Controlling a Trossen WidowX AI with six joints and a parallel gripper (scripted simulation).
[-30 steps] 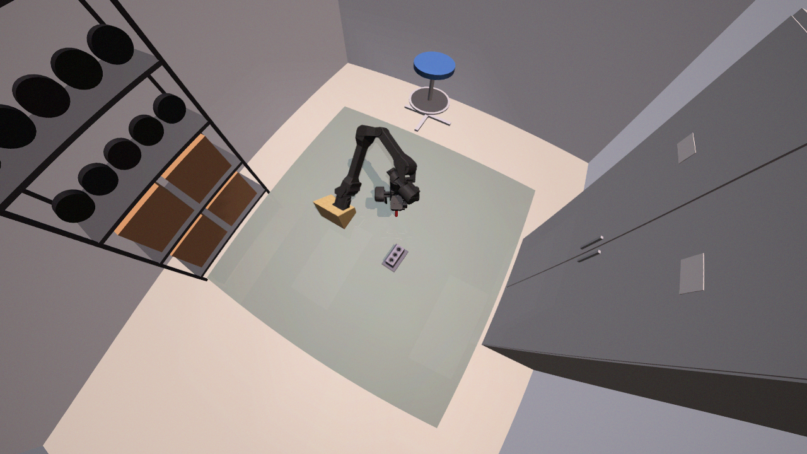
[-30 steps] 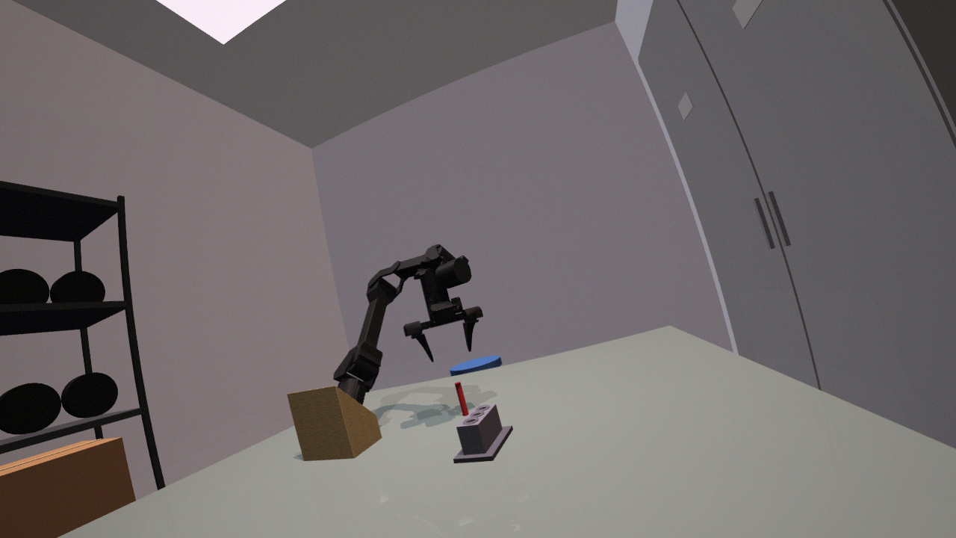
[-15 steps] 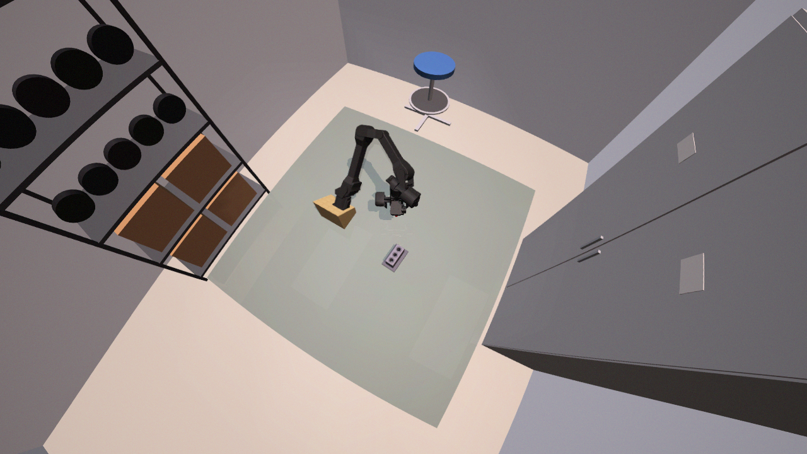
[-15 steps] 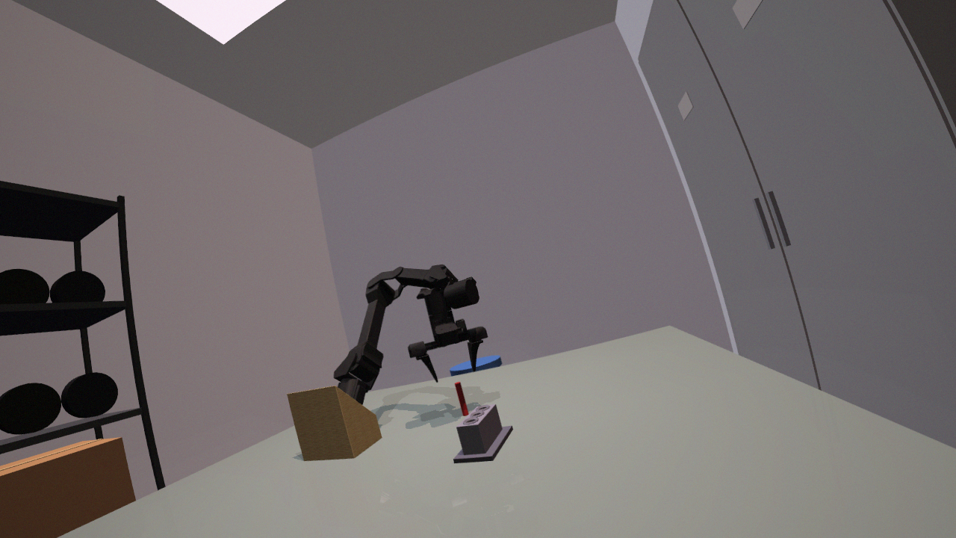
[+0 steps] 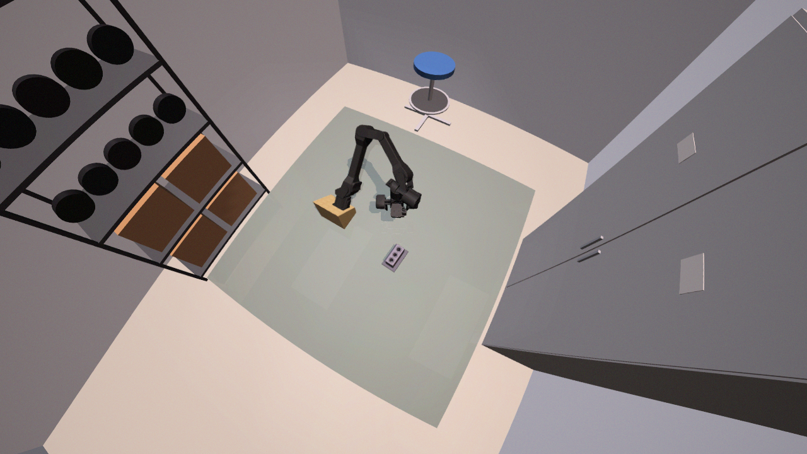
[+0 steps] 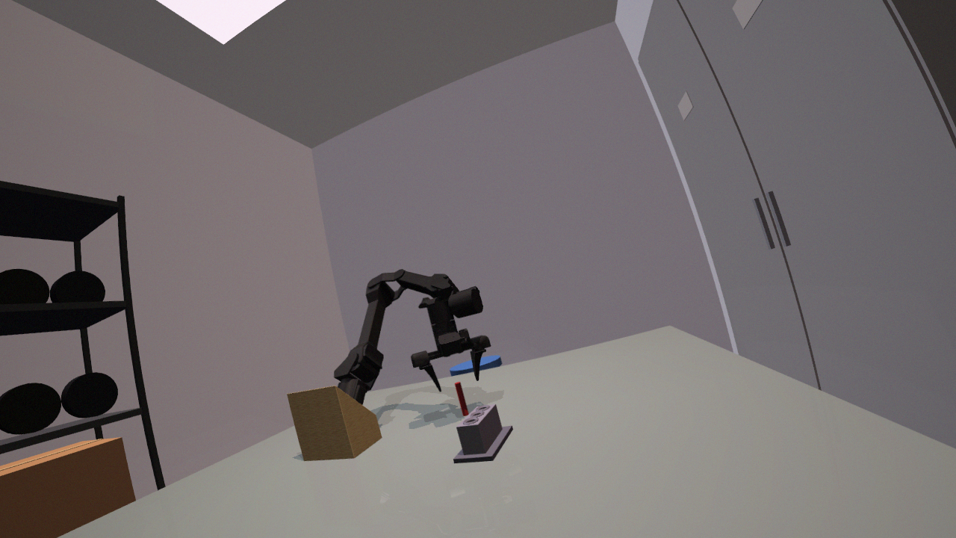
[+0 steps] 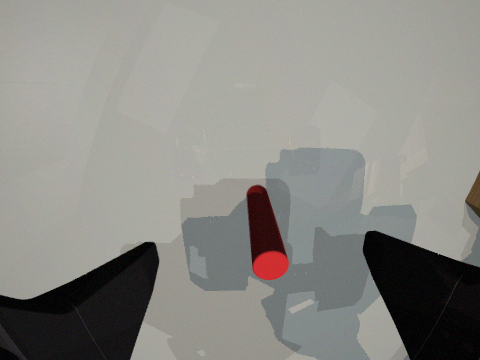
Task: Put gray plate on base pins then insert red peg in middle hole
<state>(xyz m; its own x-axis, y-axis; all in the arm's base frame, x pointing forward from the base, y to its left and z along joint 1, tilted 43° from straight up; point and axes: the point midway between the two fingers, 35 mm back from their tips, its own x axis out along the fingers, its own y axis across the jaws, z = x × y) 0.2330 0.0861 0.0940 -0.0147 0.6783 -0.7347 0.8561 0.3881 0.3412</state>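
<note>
Now: the red peg 30 mm below my gripper tip. Also, from my gripper tip: gray plate (190 mm to the right, 110 mm ahead, 30 mm below).
</note>
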